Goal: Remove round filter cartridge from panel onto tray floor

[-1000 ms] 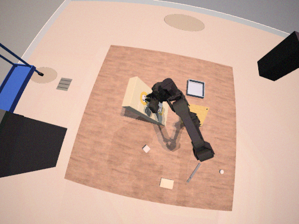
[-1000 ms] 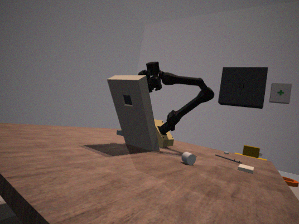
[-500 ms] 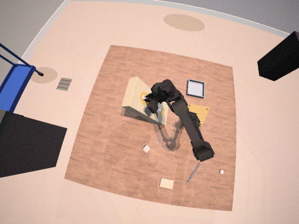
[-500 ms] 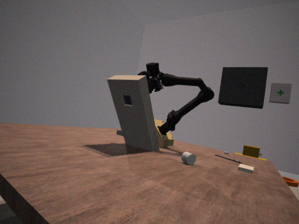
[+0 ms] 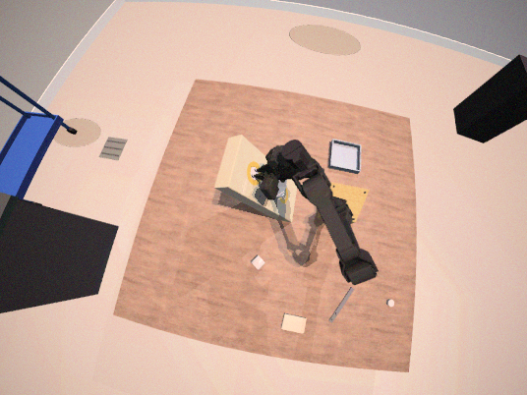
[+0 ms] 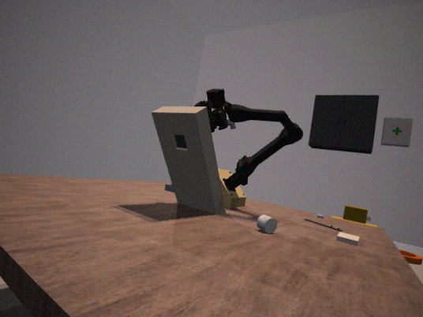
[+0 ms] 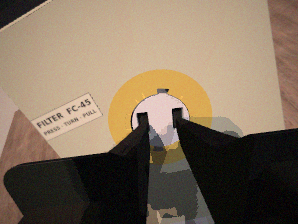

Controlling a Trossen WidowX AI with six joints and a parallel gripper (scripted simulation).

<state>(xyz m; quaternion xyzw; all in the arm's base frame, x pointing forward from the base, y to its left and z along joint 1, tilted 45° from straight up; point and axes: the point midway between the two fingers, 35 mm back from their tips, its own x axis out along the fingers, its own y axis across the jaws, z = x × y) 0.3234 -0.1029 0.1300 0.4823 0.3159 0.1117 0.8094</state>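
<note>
Right now my gripper tip is 2 cm short of the round grey filter cartridge and 1 cm above it. Also, from my gripper tip: cream block 49 cm to the left, 28 cm behind, 25 cm below.
</note>
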